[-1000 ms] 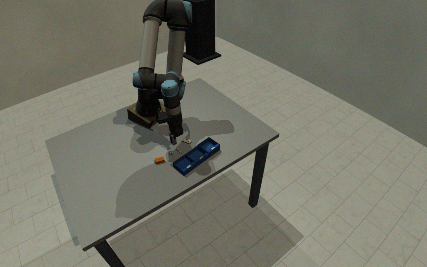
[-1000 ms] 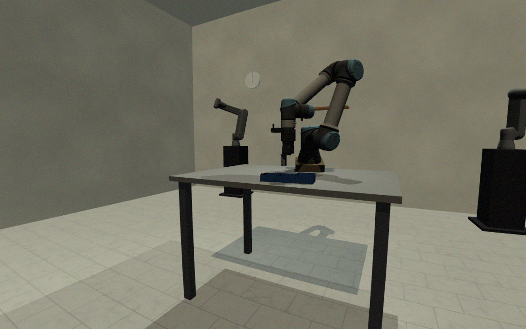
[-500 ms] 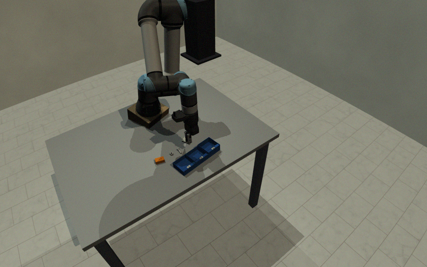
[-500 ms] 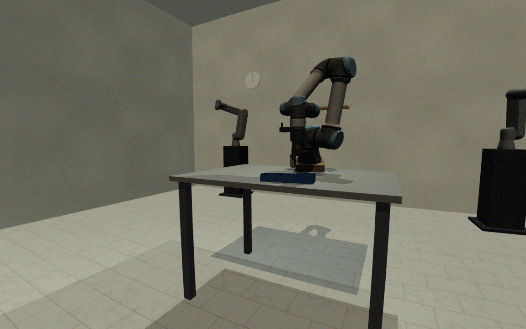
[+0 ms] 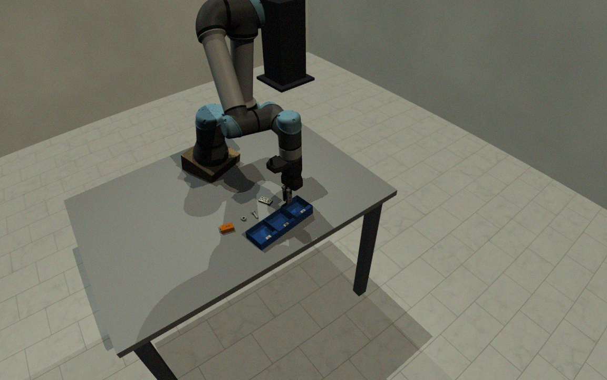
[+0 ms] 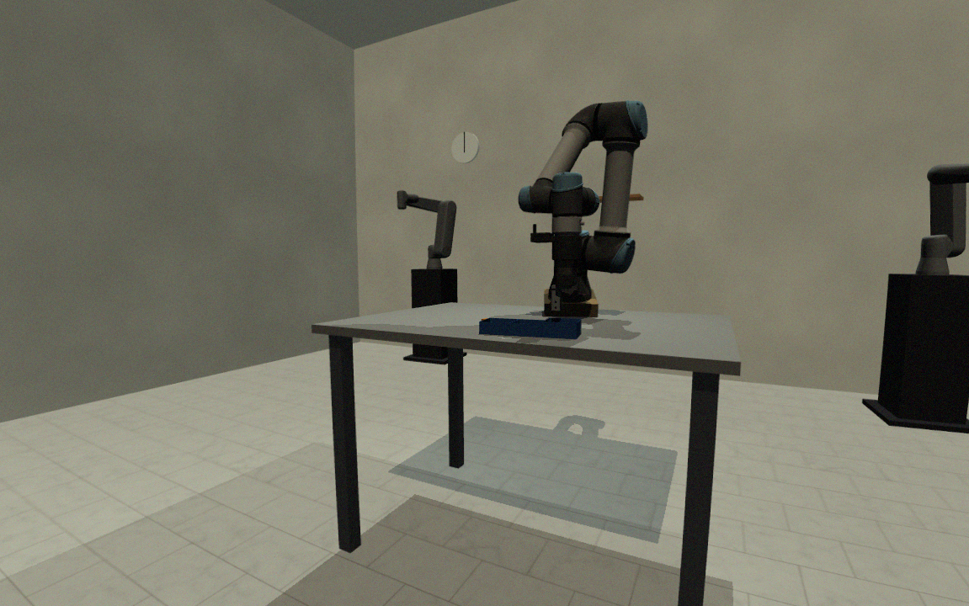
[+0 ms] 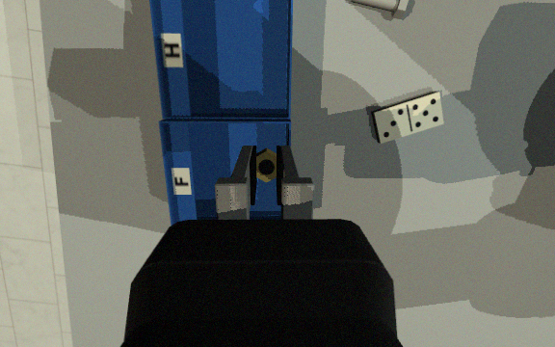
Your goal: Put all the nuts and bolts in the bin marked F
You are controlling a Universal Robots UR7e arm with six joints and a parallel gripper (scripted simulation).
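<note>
My gripper is now 15 cm to the left of the grey nut, 8 cm past it and 7 cm above it. Also, from my hand: white domino 11 cm behind, 7 cm below, 3 cm to the right; blue bin row 6 cm to the right, 6 cm below, 3 cm ahead; brass nut 2 cm below.
</note>
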